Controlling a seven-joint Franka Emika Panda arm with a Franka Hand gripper.
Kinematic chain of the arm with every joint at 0, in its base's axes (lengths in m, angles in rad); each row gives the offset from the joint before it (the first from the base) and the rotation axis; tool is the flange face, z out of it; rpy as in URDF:
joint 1: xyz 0 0 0.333 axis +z
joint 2: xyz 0 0 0 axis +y
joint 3: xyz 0 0 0.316 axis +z
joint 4: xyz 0.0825 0 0 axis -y
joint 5: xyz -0.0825 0 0.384 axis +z
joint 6: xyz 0 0 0 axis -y
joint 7: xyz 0.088 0 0 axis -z
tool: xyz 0 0 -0.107 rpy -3.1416 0 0
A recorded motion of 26 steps. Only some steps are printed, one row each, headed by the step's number.
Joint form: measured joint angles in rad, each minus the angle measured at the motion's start. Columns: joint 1, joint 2, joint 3, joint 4, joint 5, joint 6, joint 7.
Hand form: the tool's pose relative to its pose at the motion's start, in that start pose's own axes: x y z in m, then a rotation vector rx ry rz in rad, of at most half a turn. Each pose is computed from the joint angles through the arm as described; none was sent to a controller.
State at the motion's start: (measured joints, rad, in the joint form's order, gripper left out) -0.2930 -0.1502 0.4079 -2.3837 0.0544 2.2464 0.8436
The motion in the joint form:
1: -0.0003 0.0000 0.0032 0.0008 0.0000 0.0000 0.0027
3: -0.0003 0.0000 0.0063 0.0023 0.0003 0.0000 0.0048
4: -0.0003 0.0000 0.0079 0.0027 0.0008 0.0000 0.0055
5: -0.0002 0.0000 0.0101 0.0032 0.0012 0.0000 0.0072
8: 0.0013 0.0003 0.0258 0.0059 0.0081 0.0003 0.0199
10: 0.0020 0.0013 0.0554 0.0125 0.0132 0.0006 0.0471
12: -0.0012 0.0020 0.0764 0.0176 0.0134 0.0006 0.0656
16: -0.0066 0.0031 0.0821 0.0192 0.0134 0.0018 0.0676
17: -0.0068 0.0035 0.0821 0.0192 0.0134 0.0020 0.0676
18: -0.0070 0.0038 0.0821 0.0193 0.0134 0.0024 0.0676
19: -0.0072 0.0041 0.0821 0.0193 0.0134 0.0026 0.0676
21: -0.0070 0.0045 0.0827 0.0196 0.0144 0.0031 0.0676
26: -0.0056 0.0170 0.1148 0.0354 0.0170 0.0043 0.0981
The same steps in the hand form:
1: -0.0009 -0.0011 -0.0003 0.0002 0.0008 -0.0002
3: -0.0018 -0.0024 -0.0009 0.0012 0.0018 -0.0010
4: -0.0024 -0.0029 -0.0010 0.0016 0.0019 -0.0016
5: -0.0032 -0.0038 -0.0012 0.0019 0.0021 -0.0020
8: -0.0093 -0.0097 -0.0019 0.0058 0.0008 -0.0022
10: -0.0200 -0.0202 -0.0038 0.0099 0.0031 -0.0021
12: -0.0262 -0.0264 -0.0052 0.0114 0.0068 -0.0014
16: -0.0260 -0.0271 -0.0053 0.0124 0.0078 0.0003
17: -0.0259 -0.0270 -0.0052 0.0123 0.0076 0.0005
18: -0.0258 -0.0270 -0.0051 0.0126 0.0076 0.0007
19: -0.0257 -0.0270 -0.0050 0.0126 0.0075 0.0009
21: -0.0259 -0.0274 -0.0050 0.0135 0.0070 0.0007
26: -0.0368 -0.0408 -0.0060 0.0198 0.0057 -0.0014

